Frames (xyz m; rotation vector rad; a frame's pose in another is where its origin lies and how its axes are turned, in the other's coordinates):
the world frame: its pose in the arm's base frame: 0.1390 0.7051 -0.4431 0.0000 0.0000 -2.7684
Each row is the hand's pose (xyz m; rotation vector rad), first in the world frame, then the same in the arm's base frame.
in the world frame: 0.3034 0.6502 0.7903 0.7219 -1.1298 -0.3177
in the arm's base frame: 0.0935 -0.0110 0.3472 1.4143 1.3313 2.4671
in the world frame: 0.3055 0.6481 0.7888 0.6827 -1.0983 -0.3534
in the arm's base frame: 0.0908 -0.0098 0.3457 1.3732 1.2608 2.4900
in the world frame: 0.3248 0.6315 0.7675 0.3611 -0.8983 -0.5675
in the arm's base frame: 0.0668 -0.0014 0.3244 1.1385 0.7278 2.5958
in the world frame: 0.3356 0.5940 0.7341 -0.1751 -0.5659 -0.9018
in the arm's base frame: 0.0431 0.0296 0.2910 0.7580 -0.0864 2.4959
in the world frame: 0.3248 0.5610 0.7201 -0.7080 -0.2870 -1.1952
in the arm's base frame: 0.0411 0.0643 0.2770 0.4805 -0.7467 2.1455
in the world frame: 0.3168 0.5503 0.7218 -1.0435 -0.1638 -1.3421
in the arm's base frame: 0.0446 0.0772 0.2787 0.3852 -1.0810 1.8595
